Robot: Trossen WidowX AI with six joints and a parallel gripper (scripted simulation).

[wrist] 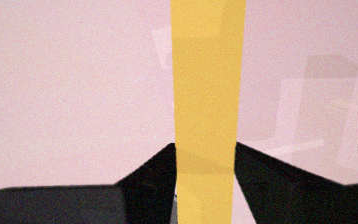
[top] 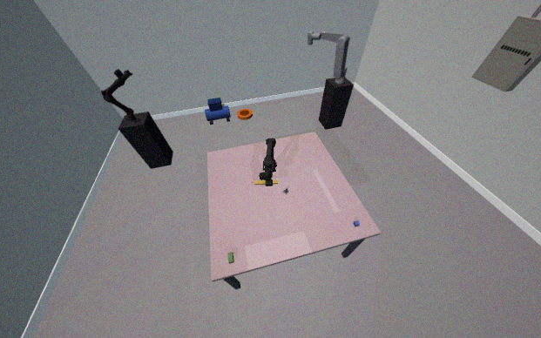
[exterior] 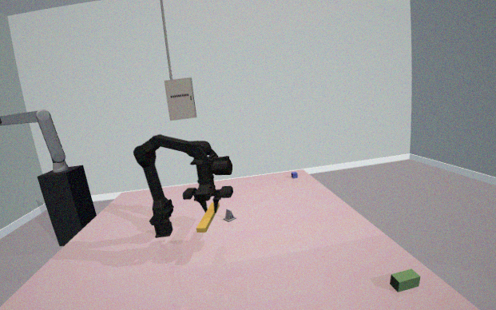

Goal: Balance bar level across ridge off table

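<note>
The yellow bar is 10 mm behind my gripper tip and 30 mm to the right of it. Also, from my gripper tip: small blue cube 520 mm ahead, 580 mm to the left, 90 mm below; then green block 520 mm ahead, 420 mm to the right, 90 mm below.
</note>
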